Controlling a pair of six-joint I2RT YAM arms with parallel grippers.
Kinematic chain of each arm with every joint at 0, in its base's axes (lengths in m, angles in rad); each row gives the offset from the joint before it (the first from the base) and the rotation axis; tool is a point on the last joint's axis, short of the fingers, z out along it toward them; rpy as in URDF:
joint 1: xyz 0 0 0.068 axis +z
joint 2: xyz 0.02 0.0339 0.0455 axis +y
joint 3: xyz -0.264 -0.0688 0 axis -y
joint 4: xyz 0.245 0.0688 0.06 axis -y
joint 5: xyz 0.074 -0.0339 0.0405 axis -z
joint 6: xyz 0.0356 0 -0.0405 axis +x
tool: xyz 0 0 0 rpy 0 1.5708 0
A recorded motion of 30 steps. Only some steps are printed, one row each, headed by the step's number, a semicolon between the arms.
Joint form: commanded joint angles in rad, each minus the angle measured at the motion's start. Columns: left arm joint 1, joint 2, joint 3, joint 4, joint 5, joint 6; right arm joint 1, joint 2, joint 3, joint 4, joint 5, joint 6.
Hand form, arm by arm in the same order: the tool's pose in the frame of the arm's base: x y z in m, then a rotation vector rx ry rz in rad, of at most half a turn. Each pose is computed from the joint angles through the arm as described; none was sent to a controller.
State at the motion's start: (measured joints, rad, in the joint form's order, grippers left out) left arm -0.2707 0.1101 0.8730 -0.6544 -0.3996 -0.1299; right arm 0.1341 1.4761 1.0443 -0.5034 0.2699 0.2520
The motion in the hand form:
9: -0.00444 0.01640 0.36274 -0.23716 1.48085 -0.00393; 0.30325 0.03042 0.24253 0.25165 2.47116 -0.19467
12: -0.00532 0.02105 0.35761 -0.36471 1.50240 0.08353; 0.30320 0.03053 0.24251 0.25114 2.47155 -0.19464
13: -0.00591 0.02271 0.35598 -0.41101 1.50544 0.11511; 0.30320 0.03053 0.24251 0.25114 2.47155 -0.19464
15: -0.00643 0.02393 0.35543 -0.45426 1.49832 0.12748; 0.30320 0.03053 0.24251 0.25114 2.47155 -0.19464
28: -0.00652 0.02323 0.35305 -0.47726 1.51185 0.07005; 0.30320 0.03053 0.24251 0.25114 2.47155 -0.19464
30: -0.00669 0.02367 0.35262 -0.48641 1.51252 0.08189; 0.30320 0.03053 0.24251 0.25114 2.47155 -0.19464
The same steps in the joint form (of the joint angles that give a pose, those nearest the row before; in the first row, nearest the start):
9: 0.0023 -0.0202 0.0145 -0.0652 -0.0241 0.0008; -0.0019 -0.0038 0.0073 -0.0317 0.0095 -0.0061
12: 0.0022 -0.0202 0.0149 -0.1137 -0.1595 -0.0397; -0.0015 -0.0038 0.0072 -0.0321 0.0095 -0.0061
13: 0.0024 -0.0202 0.0153 -0.1301 -0.2082 -0.0557; -0.0015 -0.0038 0.0072 -0.0321 0.0095 -0.0061
15: 0.0023 -0.0202 0.0156 -0.1362 -0.2442 -0.0786; -0.0015 -0.0038 0.0072 -0.0321 0.0095 -0.0061
28: 0.0019 -0.0202 0.0176 -0.1637 -0.2197 -0.1411; -0.0015 -0.0038 0.0072 -0.0321 0.0095 -0.0061
30: 0.0018 -0.0202 0.0176 -0.1679 -0.2328 -0.1415; -0.0015 -0.0038 0.0072 -0.0321 0.0095 -0.0061

